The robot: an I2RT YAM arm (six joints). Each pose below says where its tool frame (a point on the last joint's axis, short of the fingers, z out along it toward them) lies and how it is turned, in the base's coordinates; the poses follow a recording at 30 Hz.
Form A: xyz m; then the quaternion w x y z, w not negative.
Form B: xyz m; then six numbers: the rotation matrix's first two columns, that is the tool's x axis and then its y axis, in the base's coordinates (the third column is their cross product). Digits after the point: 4 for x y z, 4 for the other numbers.
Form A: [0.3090, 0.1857, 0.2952, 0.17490, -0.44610, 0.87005, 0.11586]
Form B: [0.3090, 0.1857, 0.2952, -0.5408, -0.7357, -0.4077, -0.8168, 0.5751, 0.0456]
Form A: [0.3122, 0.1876, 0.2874, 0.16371, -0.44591, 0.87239, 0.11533]
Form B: [0.3122, 0.1876, 0.2874, -0.5487, -0.7403, -0.3885, -0.8158, 0.5757, 0.0552]
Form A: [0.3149, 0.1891, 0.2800, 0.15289, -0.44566, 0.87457, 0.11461]
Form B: [0.3149, 0.1891, 0.2800, -0.5560, -0.7445, -0.3696, -0.8146, 0.5765, 0.0642]
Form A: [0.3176, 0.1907, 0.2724, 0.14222, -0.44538, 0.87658, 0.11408]
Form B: [0.3176, 0.1907, 0.2724, -0.5628, -0.7484, -0.3510, -0.8133, 0.5772, 0.0733]
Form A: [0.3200, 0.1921, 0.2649, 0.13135, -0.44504, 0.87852, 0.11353]
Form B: [0.3200, 0.1921, 0.2649, -0.5694, -0.7521, -0.3318, -0.8118, 0.5781, 0.0826]
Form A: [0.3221, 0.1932, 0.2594, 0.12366, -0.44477, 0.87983, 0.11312]
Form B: [0.3221, 0.1932, 0.2594, -0.5738, -0.7547, -0.3182, -0.8106, 0.5788, 0.0891]
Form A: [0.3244, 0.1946, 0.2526, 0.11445, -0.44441, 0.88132, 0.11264]
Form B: [0.3244, 0.1946, 0.2526, -0.5788, -0.7575, -0.3018, -0.8091, 0.5796, 0.0968]
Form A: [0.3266, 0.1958, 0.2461, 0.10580, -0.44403, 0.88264, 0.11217]
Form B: [0.3266, 0.1958, 0.2461, -0.5833, -0.7601, -0.2864, -0.8076, 0.5805, 0.1041]
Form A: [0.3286, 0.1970, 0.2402, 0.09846, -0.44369, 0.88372, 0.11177]
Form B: [0.3286, 0.1970, 0.2402, -0.5869, -0.7622, -0.2732, -0.8062, 0.5813, 0.1102]
